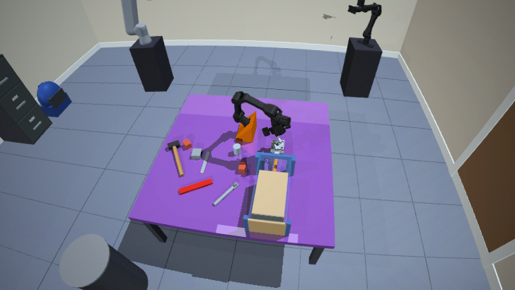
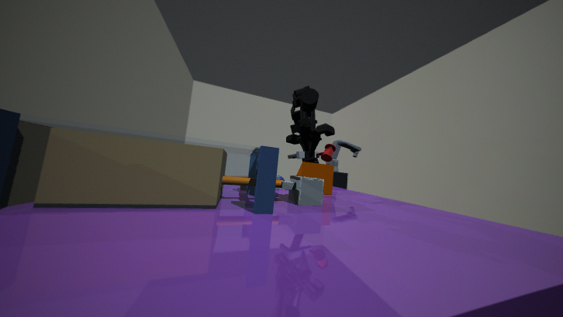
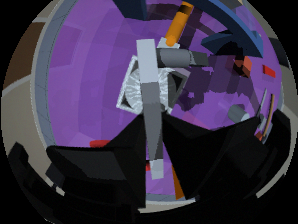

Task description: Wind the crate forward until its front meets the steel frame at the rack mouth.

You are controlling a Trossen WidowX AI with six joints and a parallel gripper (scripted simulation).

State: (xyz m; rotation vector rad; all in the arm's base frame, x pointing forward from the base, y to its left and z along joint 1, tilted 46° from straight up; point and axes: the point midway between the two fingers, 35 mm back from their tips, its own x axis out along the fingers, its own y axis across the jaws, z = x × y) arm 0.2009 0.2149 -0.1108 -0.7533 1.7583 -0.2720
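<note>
Right now my gripper tip is 6 cm past the red knob, 2 cm to the right of it and 2 cm below it. From my gripper tip the other things lie so: grey bar: 13 cm ahead, 51 cm to the right, 16 cm below; then grey winch: 1 cm behind, 13 cm below; then winch handle: 1 cm behind, 1 cm above.
</note>
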